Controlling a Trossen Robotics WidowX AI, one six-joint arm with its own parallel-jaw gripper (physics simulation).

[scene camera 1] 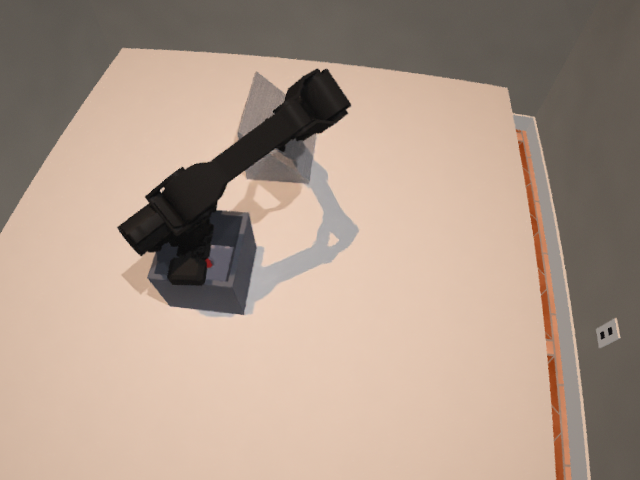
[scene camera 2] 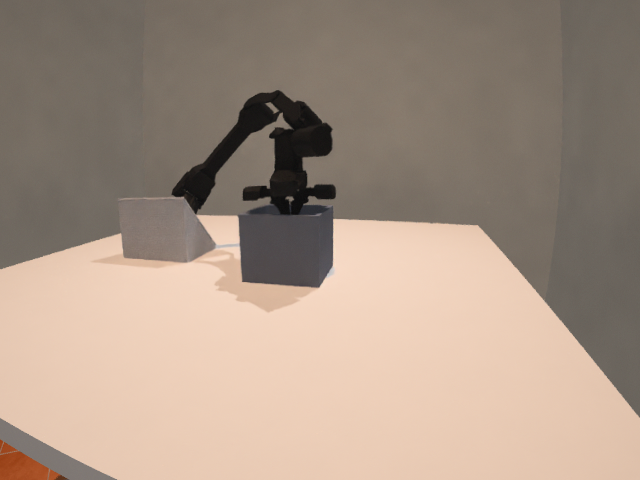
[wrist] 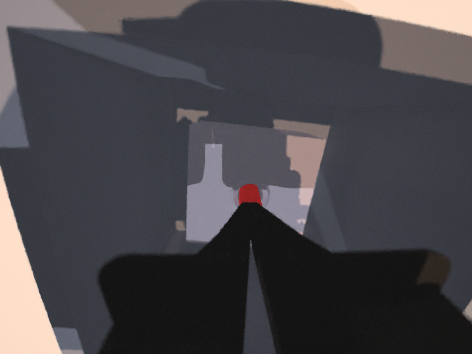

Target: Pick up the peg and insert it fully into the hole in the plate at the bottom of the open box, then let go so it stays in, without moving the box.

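Seen in the pictures: gripper, between the fingertips: (scene camera 1: 202,258) (wrist: 248,209); arm's base, origin of its link: (scene camera 2: 179,218).
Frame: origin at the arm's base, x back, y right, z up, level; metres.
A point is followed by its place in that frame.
Note:
The open dark blue-grey box (scene camera 1: 206,295) {z -0.015, x -0.405, y 0.092 m} (scene camera 2: 279,249) {z -0.028, x -0.322, y 0.188 m} (wrist: 100,165) {z 0.010, x -0.392, y 0.142 m} stands upright on the table. Its light plate (scene camera 1: 222,259) {z -0.042, x -0.312, y 0.081 m} (wrist: 202,215) {z -0.042, x -0.358, y 0.090 m} shows at the bottom. My gripper (scene camera 2: 289,211) (wrist: 248,209) {z -0.013, x -0.327, y 0.112 m} points down into the box and is shut on the red peg (scene camera 1: 208,262) {z -0.027, x -0.328, y 0.104 m} (wrist: 249,194) {z -0.024, x -0.326, y 0.117 m}. A short length of the peg shows past the fingertips in the wrist view, over the round hole (wrist: 266,196) {z -0.040, x -0.312, y 0.109 m}, whose rim shows on both sides. Whether the peg's end is inside the hole cannot be told. In scene camera 1 the gripper body hides the fingertips; in scene camera 2 the box wall hides the peg.
The box walls surround the fingers on all sides. A grey wedge-shaped block (scene camera 1: 258,105) {z 0.043, x 0.056, y 0.040 m} (scene camera 2: 154,228) {z -0.015, x 0.040, y 0.067 m} stands near the box, under the arm's base. The pale table (scene camera 1: 361,361) {z -0.100, x -0.495, y -0.208 m} (scene camera 2: 387,335) {z -0.100, x -0.523, y 0.381 m} carries both. The arm arches over from the wedge to the box.

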